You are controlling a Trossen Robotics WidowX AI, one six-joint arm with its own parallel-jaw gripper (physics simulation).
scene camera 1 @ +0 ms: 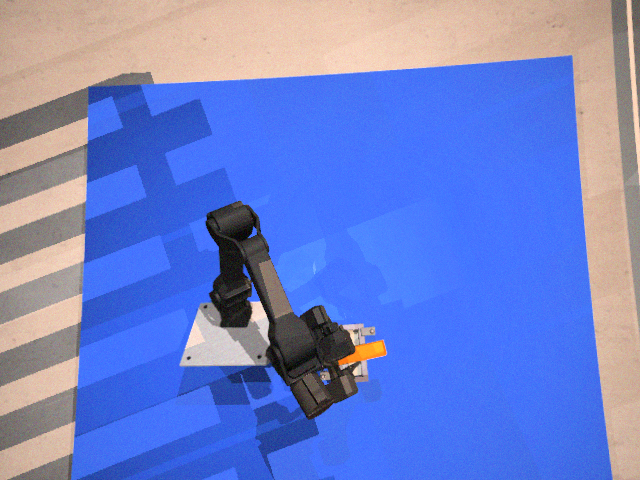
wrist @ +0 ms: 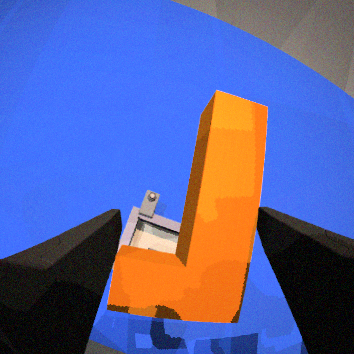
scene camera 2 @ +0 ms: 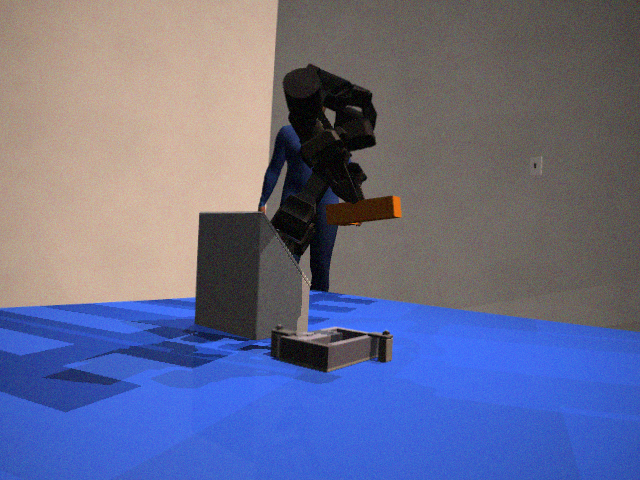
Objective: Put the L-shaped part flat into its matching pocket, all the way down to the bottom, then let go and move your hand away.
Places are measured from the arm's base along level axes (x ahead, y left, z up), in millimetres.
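Where they show: gripper, fingertip midpoint: [wrist: 189, 217] [scene camera 2: 361, 208]; arm's base, origin of the base link: [scene camera 1: 236, 317] [scene camera 2: 267, 262].
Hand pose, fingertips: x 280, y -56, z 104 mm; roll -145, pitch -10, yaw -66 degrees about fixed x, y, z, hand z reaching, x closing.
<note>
Each offset is from my fingertips to the top centre of the thing. "pt": to the spot under its first point.
The orange L-shaped part {dx +10, dy +2, dz +17 mm} [scene camera 1: 369, 351] [scene camera 2: 364, 210] [wrist: 220, 200] is held in the air by my gripper [scene camera 1: 347, 360] [scene camera 2: 357, 201] [wrist: 189, 217], which is shut on it. In the wrist view its long leg points up and its short leg points left, between the two dark fingers. The pocket is in a low grey walled frame {dx -19, dy -31, dz -186 mm} [scene camera 1: 363, 369] [scene camera 2: 302, 352] [wrist: 129, 227] on the blue floor. The part is well above the frame and apart from it. In scene camera 2 the part looks slightly tilted. The part hides much of the pocket in the wrist view.
The grey base block [scene camera 1: 204, 338] [scene camera 2: 227, 268] stands close beside the frame and carries the arm. The frame has bolted tabs {pt dx +40, dy +27, dz -186 mm} [scene camera 1: 371, 330] [scene camera 2: 386, 346] [wrist: 150, 202] at its outer corners. A person in blue [scene camera 2: 290, 160] stands behind the arm.
</note>
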